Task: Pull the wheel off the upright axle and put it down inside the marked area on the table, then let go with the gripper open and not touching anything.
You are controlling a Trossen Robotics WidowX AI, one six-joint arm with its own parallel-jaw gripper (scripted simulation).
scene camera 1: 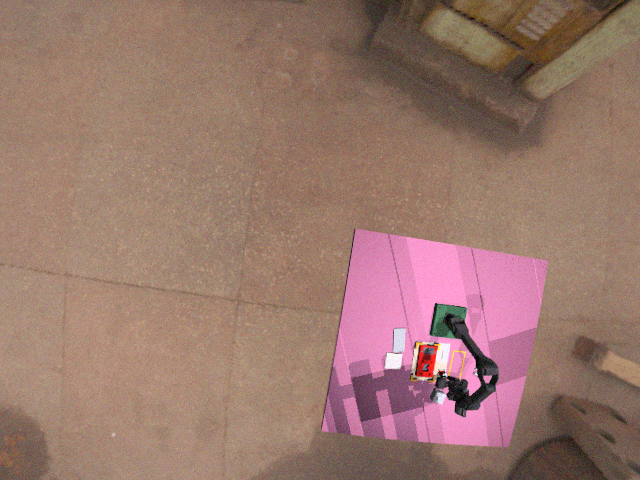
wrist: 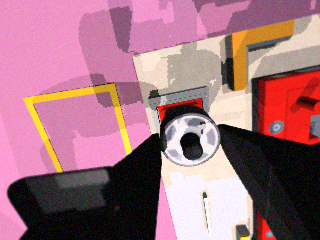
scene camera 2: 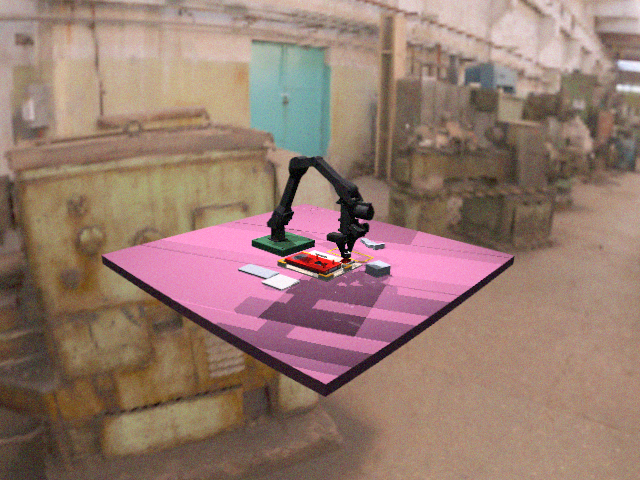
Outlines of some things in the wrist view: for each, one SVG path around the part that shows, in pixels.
My gripper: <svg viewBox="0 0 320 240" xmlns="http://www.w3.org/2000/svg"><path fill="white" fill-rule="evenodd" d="M159 133L153 133L113 166L26 176L12 181L6 189L6 196L26 227L26 230L18 240L156 240L162 170ZM218 124L217 126L221 134L220 145L274 238L276 240L320 240L320 142L306 144L227 124Z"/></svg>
A wheel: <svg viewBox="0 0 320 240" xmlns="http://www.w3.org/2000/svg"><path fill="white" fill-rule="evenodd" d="M178 106L170 110L161 122L160 148L164 156L176 165L183 167L201 165L210 160L218 151L221 142L220 130L203 109L193 105ZM191 132L197 135L203 148L202 156L193 161L183 156L180 143L181 137Z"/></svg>
